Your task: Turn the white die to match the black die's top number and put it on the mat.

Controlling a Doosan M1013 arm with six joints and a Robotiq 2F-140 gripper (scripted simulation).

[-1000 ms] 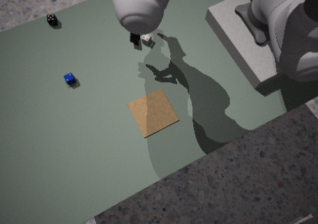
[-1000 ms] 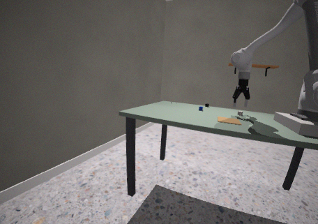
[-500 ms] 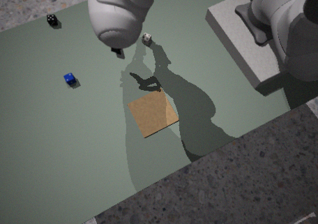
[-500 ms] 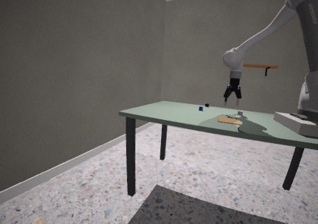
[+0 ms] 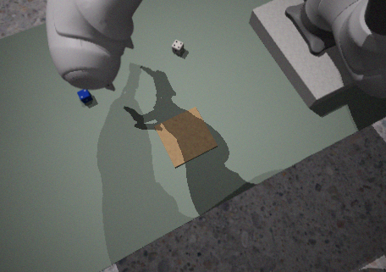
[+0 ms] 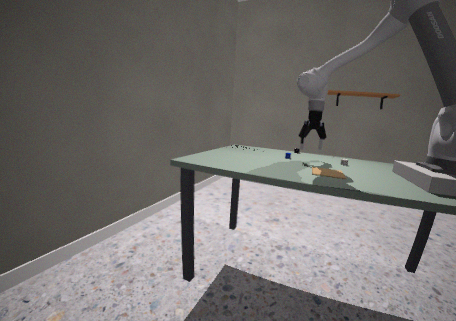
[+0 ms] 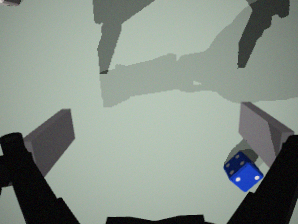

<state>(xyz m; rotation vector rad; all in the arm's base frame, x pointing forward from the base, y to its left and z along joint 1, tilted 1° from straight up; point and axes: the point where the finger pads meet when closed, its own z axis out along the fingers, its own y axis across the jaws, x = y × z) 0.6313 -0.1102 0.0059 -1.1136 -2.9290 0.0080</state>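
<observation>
Right now the blue die is 130 mm ahead of my hand, 20 mm to the left of it and 60 mm below it. Also, from my hand: brown mat 100 mm behind, 260 mm to the left, 70 mm below; then black die 110 mm ahead, 260 mm to the right, 60 mm below; then white die 190 mm behind, 30 mm to the right, 60 mm below.
</observation>
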